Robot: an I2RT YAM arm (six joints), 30 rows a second.
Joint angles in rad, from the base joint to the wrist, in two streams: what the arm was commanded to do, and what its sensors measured. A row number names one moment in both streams.
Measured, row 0: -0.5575 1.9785 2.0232 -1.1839 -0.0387 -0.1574
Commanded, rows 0 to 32: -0.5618 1.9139 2.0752 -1.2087 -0.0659 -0.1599; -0.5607 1.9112 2.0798 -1.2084 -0.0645 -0.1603; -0.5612 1.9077 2.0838 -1.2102 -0.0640 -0.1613; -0.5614 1.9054 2.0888 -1.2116 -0.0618 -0.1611; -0.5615 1.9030 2.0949 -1.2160 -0.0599 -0.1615; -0.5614 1.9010 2.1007 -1.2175 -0.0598 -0.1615; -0.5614 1.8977 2.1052 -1.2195 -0.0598 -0.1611; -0.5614 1.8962 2.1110 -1.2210 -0.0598 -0.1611; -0.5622 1.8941 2.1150 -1.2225 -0.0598 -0.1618; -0.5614 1.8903 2.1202 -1.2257 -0.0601 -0.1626; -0.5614 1.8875 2.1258 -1.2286 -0.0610 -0.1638; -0.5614 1.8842 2.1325 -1.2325 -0.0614 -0.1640; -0.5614 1.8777 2.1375 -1.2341 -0.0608 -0.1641; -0.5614 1.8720 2.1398 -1.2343 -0.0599 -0.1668; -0.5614 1.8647 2.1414 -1.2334 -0.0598 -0.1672; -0.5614 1.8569 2.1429 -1.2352 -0.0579 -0.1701; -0.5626 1.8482 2.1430 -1.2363 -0.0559 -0.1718; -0.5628 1.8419 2.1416 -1.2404 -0.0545 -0.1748; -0.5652 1.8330 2.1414 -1.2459 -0.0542 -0.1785; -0.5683 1.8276 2.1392 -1.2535 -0.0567 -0.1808; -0.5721 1.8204 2.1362 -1.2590 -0.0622 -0.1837; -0.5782 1.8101 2.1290 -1.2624 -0.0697 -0.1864; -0.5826 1.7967 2.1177 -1.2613 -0.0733 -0.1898; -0.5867 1.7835 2.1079 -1.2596 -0.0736 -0.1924; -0.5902 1.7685 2.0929 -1.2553 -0.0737 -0.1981; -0.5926 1.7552 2.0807 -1.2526 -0.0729 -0.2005; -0.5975 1.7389 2.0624 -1.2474 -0.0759 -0.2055; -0.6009 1.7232 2.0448 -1.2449 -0.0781 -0.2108; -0.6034 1.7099 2.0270 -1.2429 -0.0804 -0.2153; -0.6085 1.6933 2.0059 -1.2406 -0.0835 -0.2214; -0.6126 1.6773 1.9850 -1.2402 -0.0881 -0.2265; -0.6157 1.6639 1.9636 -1.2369 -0.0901 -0.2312; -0.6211 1.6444 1.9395 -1.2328 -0.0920 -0.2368
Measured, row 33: -0.6106 1.7065 1.9682 -1.2575 -0.0620 -0.2100
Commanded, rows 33 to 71: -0.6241 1.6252 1.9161 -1.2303 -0.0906 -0.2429; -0.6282 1.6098 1.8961 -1.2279 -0.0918 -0.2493; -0.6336 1.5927 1.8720 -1.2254 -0.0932 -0.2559; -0.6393 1.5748 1.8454 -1.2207 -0.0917 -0.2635; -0.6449 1.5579 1.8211 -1.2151 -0.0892 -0.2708; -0.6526 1.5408 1.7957 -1.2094 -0.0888 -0.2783; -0.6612 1.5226 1.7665 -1.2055 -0.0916 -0.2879; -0.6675 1.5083 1.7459 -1.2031 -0.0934 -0.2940; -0.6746 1.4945 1.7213 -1.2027 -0.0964 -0.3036; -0.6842 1.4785 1.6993 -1.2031 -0.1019 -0.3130; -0.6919 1.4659 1.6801 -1.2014 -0.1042 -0.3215; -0.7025 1.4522 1.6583 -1.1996 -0.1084 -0.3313; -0.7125 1.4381 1.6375 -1.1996 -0.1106 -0.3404; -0.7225 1.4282 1.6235 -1.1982 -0.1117 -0.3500; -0.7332 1.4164 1.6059 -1.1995 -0.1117 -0.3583; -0.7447 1.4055 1.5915 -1.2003 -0.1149 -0.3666; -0.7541 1.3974 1.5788 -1.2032 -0.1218 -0.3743; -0.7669 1.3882 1.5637 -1.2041 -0.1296 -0.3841; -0.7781 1.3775 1.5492 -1.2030 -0.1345 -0.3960; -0.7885 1.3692 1.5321 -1.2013 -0.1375 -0.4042; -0.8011 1.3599 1.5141 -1.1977 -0.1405 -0.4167; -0.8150 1.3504 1.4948 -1.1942 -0.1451 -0.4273; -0.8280 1.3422 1.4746 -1.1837 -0.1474 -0.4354; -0.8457 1.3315 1.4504 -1.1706 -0.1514 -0.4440; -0.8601 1.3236 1.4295 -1.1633 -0.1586 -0.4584; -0.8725 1.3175 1.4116 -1.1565 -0.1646 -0.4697; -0.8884 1.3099 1.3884 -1.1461 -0.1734 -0.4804; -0.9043 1.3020 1.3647 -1.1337 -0.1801 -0.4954; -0.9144 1.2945 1.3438 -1.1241 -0.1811 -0.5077; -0.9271 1.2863 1.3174 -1.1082 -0.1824 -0.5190; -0.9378 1.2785 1.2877 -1.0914 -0.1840 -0.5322; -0.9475 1.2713 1.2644 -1.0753 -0.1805 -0.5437; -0.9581 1.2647 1.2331 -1.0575 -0.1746 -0.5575; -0.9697 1.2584 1.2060 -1.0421 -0.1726 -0.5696; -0.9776 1.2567 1.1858 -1.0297 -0.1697 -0.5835; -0.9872 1.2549 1.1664 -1.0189 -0.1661 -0.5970; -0.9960 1.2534 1.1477 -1.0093 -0.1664 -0.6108; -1.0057 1.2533 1.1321 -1.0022 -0.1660 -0.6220; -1.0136 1.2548 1.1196 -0.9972 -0.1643 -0.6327
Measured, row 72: -0.9947 1.2861 1.1316 -1.0702 -0.1421 -0.5720
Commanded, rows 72 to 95: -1.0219 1.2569 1.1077 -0.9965 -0.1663 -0.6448; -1.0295 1.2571 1.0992 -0.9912 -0.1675 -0.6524; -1.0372 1.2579 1.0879 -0.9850 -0.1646 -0.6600; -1.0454 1.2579 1.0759 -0.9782 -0.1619 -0.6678; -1.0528 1.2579 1.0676 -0.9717 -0.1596 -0.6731; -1.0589 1.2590 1.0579 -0.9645 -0.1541 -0.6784; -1.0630 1.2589 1.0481 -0.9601 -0.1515 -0.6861; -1.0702 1.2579 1.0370 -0.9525 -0.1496 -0.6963; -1.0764 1.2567 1.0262 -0.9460 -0.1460 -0.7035; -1.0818 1.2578 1.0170 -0.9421 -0.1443 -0.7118; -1.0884 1.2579 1.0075 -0.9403 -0.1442 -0.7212; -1.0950 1.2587 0.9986 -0.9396 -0.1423 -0.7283; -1.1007 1.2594 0.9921 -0.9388 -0.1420 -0.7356; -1.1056 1.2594 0.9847 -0.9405 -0.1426 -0.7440; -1.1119 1.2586 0.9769 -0.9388 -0.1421 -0.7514; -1.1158 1.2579 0.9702 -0.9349 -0.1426 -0.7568; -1.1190 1.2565 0.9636 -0.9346 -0.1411 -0.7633; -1.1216 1.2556 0.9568 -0.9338 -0.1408 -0.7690; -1.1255 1.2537 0.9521 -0.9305 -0.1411 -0.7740; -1.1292 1.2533 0.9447 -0.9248 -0.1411 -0.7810; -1.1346 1.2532 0.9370 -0.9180 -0.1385 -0.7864; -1.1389 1.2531 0.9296 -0.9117 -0.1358 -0.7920; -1.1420 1.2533 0.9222 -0.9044 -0.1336 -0.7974; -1.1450 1.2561 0.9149 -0.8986 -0.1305 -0.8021
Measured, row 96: -1.1332 1.2839 0.9222 -0.9363 -0.1303 -0.7681
